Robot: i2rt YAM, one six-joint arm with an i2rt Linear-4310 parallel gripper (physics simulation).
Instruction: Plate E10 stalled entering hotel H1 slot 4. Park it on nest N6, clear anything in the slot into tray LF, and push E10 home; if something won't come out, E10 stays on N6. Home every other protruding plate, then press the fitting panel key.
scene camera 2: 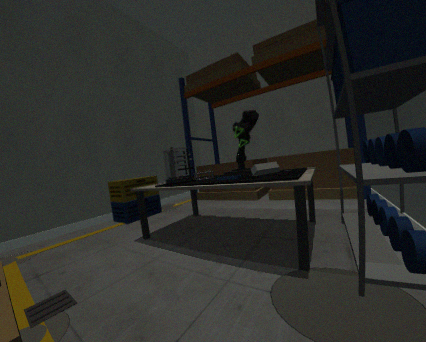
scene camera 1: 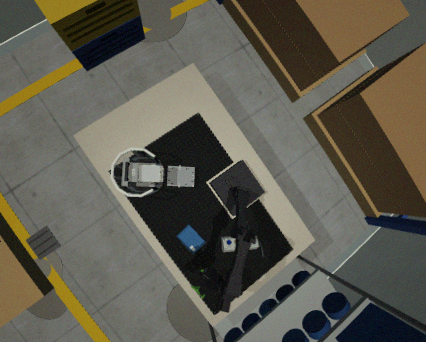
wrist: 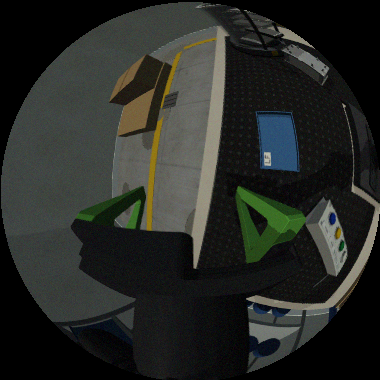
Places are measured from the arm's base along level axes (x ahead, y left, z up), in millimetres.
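Where they show: gripper, fingertip midpoint: (scene camera 2: 237, 143) (scene camera 1: 196, 278) (wrist: 190, 190); arm's base, origin of the base link: (scene camera 2: 241, 170) (scene camera 1: 237, 191).
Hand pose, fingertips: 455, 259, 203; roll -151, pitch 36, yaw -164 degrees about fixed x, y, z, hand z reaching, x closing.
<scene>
Each offset is from my fingertips to the centre of the thing, as dx, dy, dz. Level surfaces: height alone.
My gripper (scene camera 1: 200, 281) (scene camera 2: 241, 137) (wrist: 190, 190) is open, with nothing between its green fingers, above the table's edge near the blue tray. Tray LF {-60, -137, -232} (scene camera 1: 190, 237) (wrist: 279, 140) lies on the black mat; its inside shows no item. A rack-like hotel structure {+1, -625, -86} (scene camera 2: 177, 162) stands at the table's far end; it also shows within a white ring in scene camera 1. A light grey block {-187, -510, -202} (scene camera 1: 181, 176) (wrist: 307, 62) with small pins sits beside it. The key panel {-311, +38, -198} (scene camera 1: 228, 243) (wrist: 334, 237) has blue, yellow and green keys. Plate E10, slot numbers and nest labels cannot be read.
The arm's dark base plate (scene camera 1: 242, 180) sits at the mat's side. The pale table {dz -253} (scene camera 1: 165, 95) borders the black mat {dz -240} (scene camera 1: 200, 135). A shelf with blue bins (scene camera 1: 316, 320) stands past one end. Yellow and blue crates (scene camera 1: 110, 50) (scene camera 2: 134, 200) stand on the floor.
</scene>
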